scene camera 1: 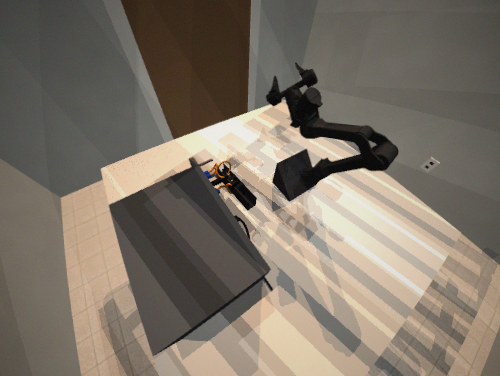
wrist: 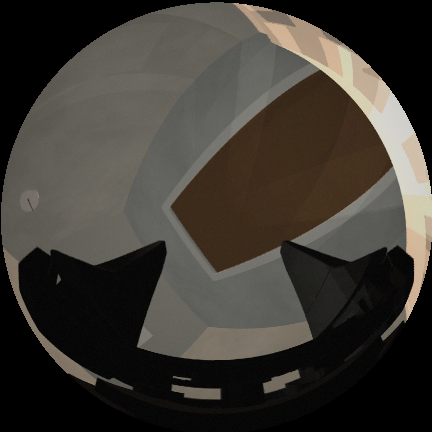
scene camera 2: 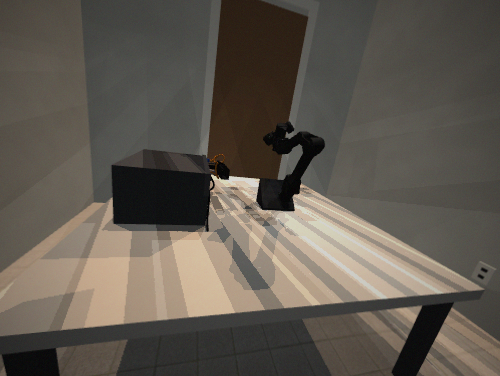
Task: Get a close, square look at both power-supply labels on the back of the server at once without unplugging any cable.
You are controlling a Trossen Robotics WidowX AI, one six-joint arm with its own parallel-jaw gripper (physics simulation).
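Frame: origin at the arm's base, x down, y right, z back, level; metres.
Where they show: gripper, between the fingertips: (scene camera 1: pixel 285 69) (wrist: pixel 224 247); arm's base, origin of its link: (scene camera 1: pixel 306 173) (scene camera 2: pixel 284 196).
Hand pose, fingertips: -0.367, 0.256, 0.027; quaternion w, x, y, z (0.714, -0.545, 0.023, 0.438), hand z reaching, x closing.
Things, the pixels of their top centre, and the offset from my fingertips, as dx, dy, dz. "spot": a spot on its surface instead. Level surfaces: height alone.
- black block, centre of its top: (scene camera 1: pixel 232 177) (scene camera 2: pixel 221 161) +0.219, -0.138, -0.377
- black cable, a spot on its surface: (scene camera 1: pixel 244 226) spot: +0.306, -0.278, -0.443
- table, height of its surface: dx +0.430
The server (scene camera 1: pixel 185 250) (scene camera 2: pixel 160 192) is a large dark box on the table. Its back side faces the arm. Orange and black cables (scene camera 1: pixel 223 169) (scene camera 2: pixel 218 159) and a black block (scene camera 1: pixel 242 192) (scene camera 2: pixel 223 171) stick out from the back; a black cable (scene camera 1: pixel 244 226) loops lower down. The power-supply labels cannot be made out in any view. My gripper (scene camera 1: pixel 286 76) (wrist: pixel 224 247) is open and empty, raised above the table's far side and apart from the server. The wrist view shows walls and a door, and the server does not show there.
The arm's dark base (scene camera 1: pixel 292 175) (scene camera 2: pixel 275 195) stands on the table (scene camera 1: pixel 280 325) (scene camera 2: pixel 175 295), beside the server's back. A brown door (scene camera 1: pixel 200 60) (scene camera 2: pixel 255 85) (wrist: pixel 280 160) is in the wall behind. A wall outlet (scene camera 1: pixel 430 164) (scene camera 2: pixel 483 273) is at the right.
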